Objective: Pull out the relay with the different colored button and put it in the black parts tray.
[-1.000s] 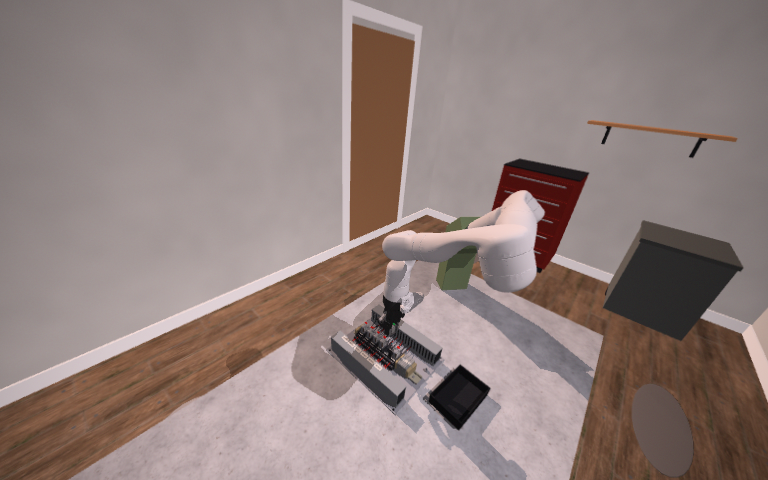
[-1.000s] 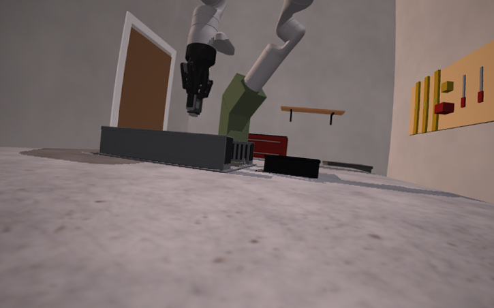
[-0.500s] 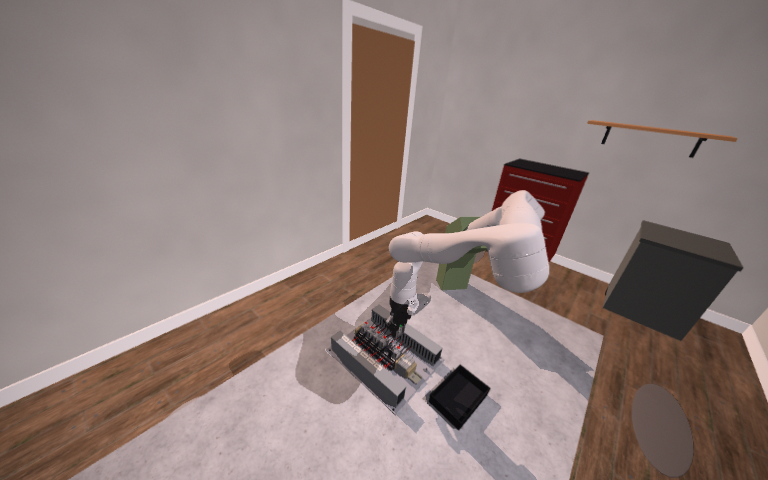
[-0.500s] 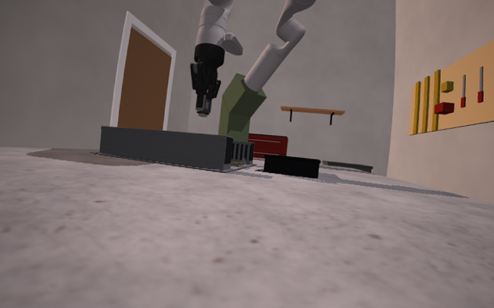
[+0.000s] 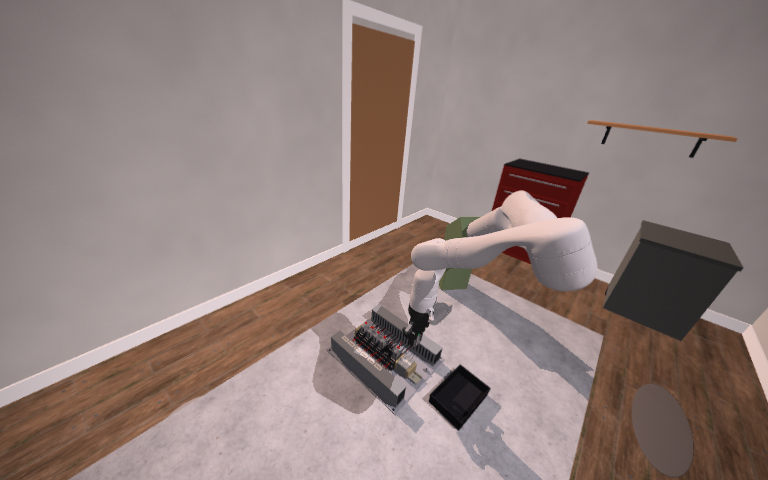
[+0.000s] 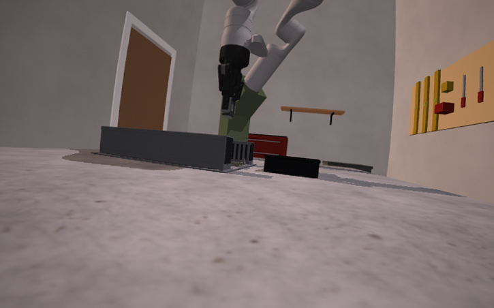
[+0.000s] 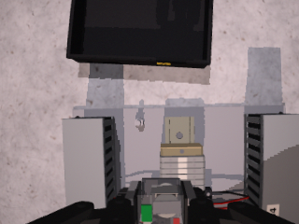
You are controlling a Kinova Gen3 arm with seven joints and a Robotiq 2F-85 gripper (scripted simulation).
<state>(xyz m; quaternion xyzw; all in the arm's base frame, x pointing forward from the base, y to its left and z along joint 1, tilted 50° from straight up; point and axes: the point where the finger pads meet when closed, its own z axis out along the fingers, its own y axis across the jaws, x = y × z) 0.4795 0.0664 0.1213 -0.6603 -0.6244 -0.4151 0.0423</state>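
The black parts tray lies 17 cm to the left of my hand, 13 cm below it and 5 cm behind it. Also, from my hand: relay (1 cm below).
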